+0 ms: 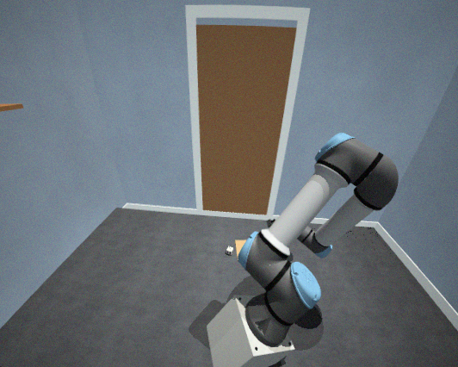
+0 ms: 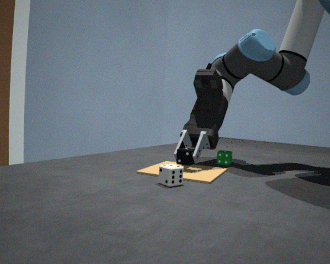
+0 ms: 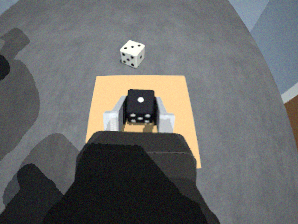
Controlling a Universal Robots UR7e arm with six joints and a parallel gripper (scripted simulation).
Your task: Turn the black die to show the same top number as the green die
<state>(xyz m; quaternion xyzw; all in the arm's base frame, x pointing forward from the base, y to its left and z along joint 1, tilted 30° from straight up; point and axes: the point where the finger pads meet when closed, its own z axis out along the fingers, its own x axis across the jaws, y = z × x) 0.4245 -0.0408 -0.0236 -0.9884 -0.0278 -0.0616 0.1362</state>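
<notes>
My hand is 1 cm to the right of the tan mat and 4 cm above it. The rest, counted from my hand: white die (1 cm behind, 12 cm to the left, 2 cm below); black die (1 cm to the left, 1 cm below); green die (4 cm behind, 14 cm to the right, 2 cm below).
</notes>
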